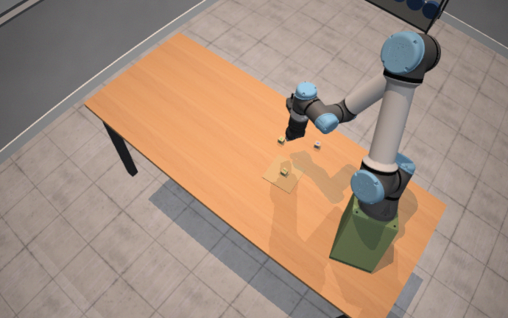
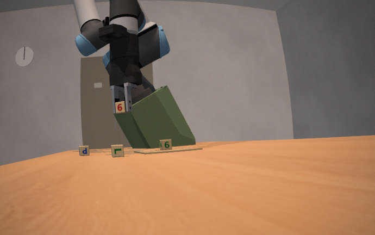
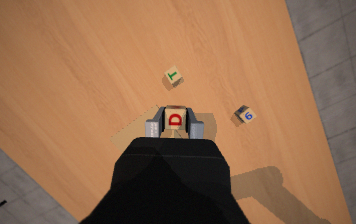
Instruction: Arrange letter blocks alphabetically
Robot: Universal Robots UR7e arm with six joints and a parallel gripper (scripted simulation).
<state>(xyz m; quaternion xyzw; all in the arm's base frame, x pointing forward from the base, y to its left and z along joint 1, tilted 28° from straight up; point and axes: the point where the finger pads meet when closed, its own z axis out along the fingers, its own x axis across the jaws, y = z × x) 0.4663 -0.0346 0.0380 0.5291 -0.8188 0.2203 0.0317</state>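
Now: the thin tan mat 110 mm below my hand, 100 mm to the left of it and 70 mm behind it. The rest, counted from my hand: red D block: 10 mm below; blue-marked block: 120 mm to the right, 100 mm below, 80 mm behind.
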